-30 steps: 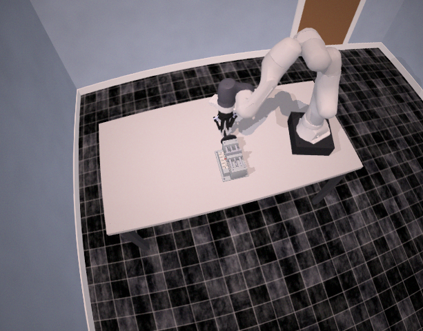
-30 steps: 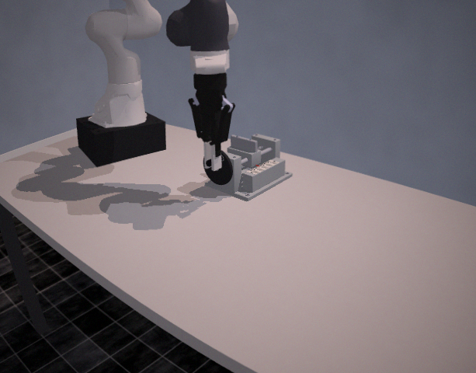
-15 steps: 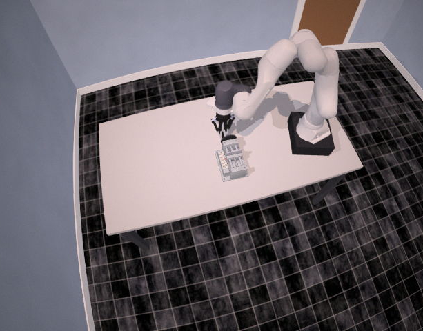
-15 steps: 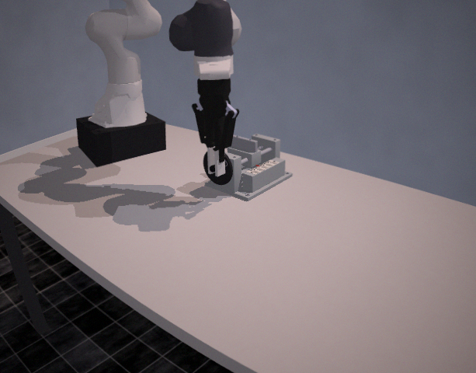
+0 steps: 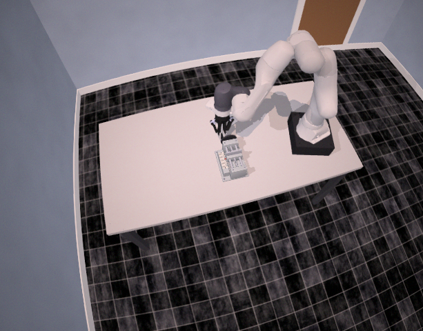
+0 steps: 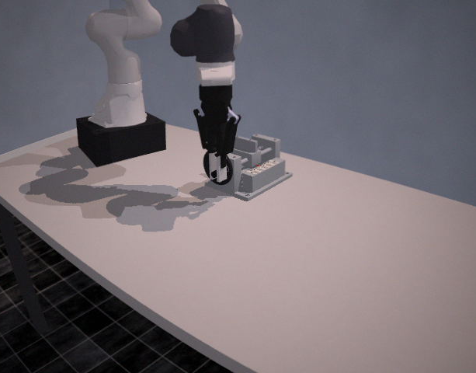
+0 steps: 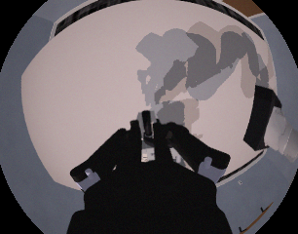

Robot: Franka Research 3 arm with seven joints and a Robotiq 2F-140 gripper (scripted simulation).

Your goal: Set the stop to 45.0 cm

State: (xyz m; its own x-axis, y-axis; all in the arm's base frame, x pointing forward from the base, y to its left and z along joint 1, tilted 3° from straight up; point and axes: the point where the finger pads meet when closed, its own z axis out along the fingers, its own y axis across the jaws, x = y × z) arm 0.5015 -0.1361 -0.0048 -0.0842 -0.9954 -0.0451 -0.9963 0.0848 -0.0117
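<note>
My gripper is now 1 cm past the grey stop fixture, 14 cm to the right of it and 1 cm above it. Round my hand: black handwheel (1 cm behind, 2 cm to the left, 2 cm below).
</note>
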